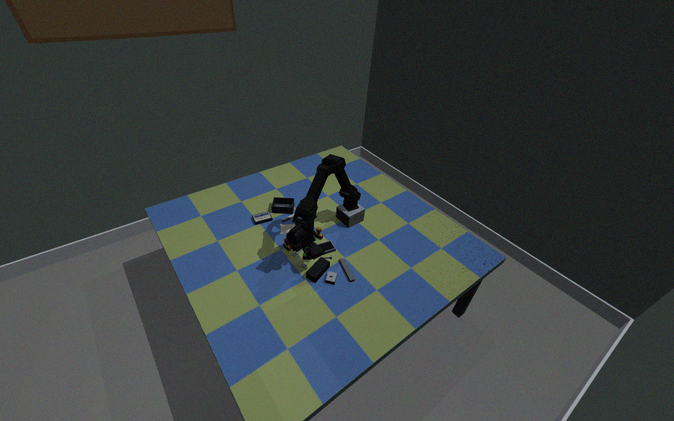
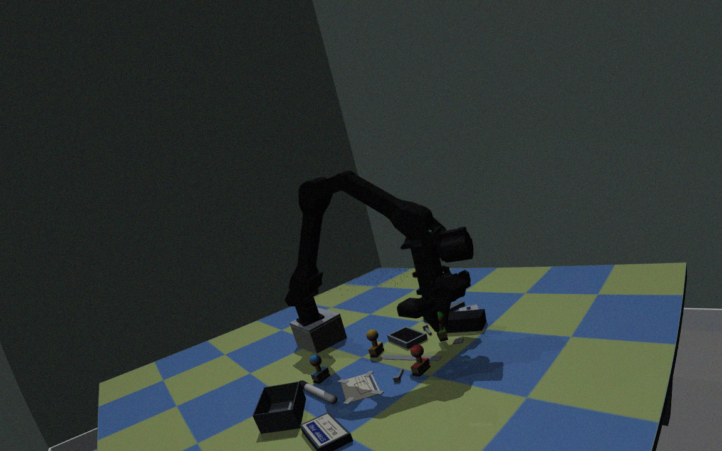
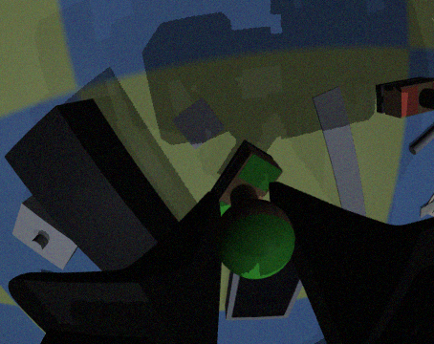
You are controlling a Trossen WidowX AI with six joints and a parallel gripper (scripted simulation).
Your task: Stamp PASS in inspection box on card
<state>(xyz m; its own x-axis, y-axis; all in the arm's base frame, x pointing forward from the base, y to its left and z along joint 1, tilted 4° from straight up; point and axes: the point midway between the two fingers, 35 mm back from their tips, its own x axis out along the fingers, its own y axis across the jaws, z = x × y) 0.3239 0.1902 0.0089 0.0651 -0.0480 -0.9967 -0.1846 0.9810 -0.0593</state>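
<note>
The dark ink pad is 10 cm behind my gripper tip, 3 cm to the right of it and 3 cm below it. The rest, counted from my gripper tip: grey ruler 2 cm behind, 9 cm to the right, 4 cm below; black block 2 cm behind, 8 cm to the left, 2 cm below; green-knobbed stamp right at my gripper tip.
</note>
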